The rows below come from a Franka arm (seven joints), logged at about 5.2 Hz.
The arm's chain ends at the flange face. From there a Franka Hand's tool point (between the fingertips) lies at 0.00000 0.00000 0.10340 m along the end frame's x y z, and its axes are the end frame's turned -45 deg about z.
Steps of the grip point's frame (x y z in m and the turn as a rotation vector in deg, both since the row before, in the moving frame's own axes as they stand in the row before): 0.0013, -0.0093, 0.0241, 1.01, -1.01, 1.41; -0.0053, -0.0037, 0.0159, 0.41, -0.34, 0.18; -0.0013, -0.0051, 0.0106, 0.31, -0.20, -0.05; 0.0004, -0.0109, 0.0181, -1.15, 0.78, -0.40
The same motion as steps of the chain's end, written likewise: -0.0031, -0.0075, 0.0241, 0.00, -1.43, 1.41; -0.0054, 0.0012, 0.0159, 0.05, -0.53, 0.18; -0.0039, -0.0025, 0.0106, 0.08, -0.36, -0.05; -0.0099, -0.0085, 0.0181, -0.26, 1.36, -0.40
